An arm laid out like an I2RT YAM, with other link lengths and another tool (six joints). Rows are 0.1 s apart.
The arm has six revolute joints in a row. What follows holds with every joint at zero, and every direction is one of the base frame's.
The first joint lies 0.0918 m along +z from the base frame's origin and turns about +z.
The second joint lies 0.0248 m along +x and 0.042 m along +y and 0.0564 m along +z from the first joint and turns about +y.
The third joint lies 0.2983 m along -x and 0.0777 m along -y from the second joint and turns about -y.
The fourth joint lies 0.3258 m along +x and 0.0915 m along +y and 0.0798 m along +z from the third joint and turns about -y.
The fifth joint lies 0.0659 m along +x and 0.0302 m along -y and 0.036 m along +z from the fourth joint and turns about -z.
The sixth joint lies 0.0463 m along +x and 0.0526 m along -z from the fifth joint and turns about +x.
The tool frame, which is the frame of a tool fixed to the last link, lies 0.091 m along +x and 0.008 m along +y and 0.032 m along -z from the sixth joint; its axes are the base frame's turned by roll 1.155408, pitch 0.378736 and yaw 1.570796 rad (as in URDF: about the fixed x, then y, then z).
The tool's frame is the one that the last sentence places.
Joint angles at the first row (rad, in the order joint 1, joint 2, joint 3, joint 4, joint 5, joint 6):
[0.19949 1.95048 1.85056 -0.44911 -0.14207 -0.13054]
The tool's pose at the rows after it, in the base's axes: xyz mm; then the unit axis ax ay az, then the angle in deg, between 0 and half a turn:
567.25 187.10 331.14 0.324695 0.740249 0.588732 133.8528
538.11 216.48 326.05 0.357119 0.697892 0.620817 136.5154
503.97 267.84 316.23 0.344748 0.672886 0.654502 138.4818
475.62 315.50 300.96 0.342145 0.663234 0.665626 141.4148
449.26 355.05 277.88 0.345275 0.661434 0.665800 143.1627
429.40 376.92 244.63 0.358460 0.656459 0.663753 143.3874
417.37 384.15 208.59 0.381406 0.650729 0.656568 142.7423
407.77 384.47 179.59 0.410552 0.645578 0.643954 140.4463
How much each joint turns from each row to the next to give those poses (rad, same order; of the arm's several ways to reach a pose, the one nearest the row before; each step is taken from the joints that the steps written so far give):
[0.01865 -0.08123 -0.10522 0.05179 -0.04505 0.15943]
[0.05327 -0.08604 -0.14339 0.09566 -0.00036 0.14242]
[0.10726 -0.06477 -0.13640 0.13467 0.03105 0.08176]
[0.10381 -0.00543 -0.05791 0.06186 0.04224 0.06753]
[0.09598 0.01212 -0.05225 0.05671 0.06384 0.05471]
[0.06516 0.01378 -0.08323 0.09156 0.06719 0.05205]
[0.03628 0.02133 -0.08123 0.08824 0.06356 0.05055]
[0.03183 0.01764 -0.06310 0.06014 0.09126 0.04845]

